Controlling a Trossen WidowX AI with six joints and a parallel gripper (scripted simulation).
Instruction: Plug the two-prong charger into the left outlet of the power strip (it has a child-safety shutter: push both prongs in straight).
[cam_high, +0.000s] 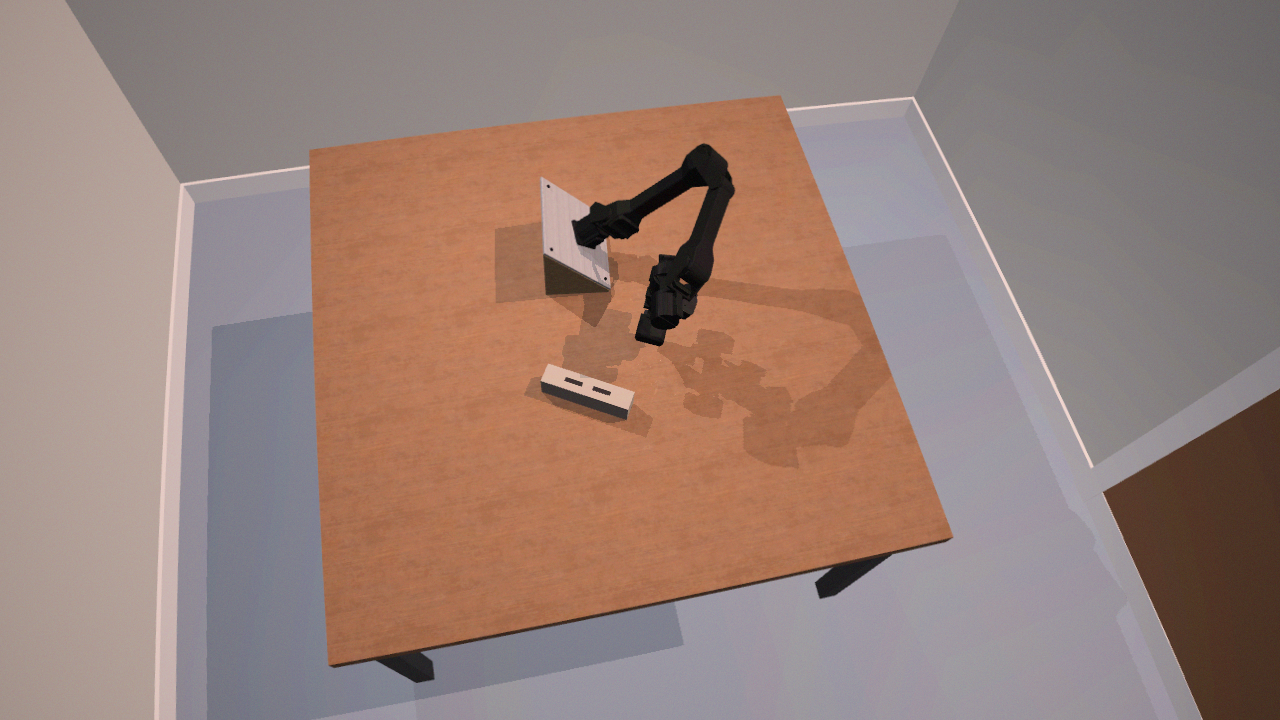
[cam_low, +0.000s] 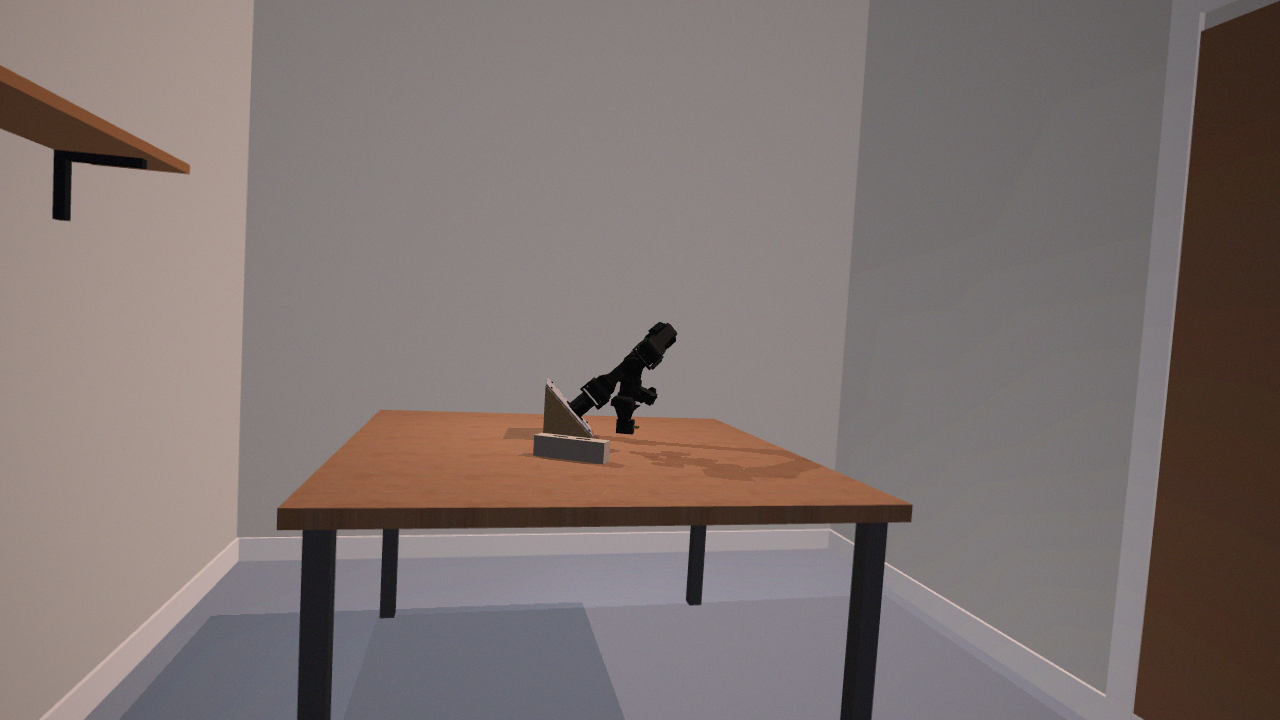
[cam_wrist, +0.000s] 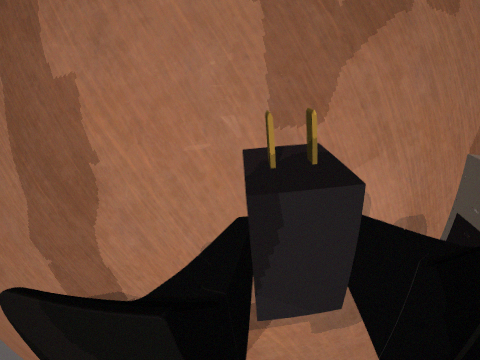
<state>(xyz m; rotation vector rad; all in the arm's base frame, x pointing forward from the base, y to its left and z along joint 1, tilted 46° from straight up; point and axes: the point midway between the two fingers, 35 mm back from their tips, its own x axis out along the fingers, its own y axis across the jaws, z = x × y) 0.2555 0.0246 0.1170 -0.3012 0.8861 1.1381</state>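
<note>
Now: gripper tip 20 mm to the right of the black two-prong charger, 10 mm below it and 10 mm short of it.
</note>
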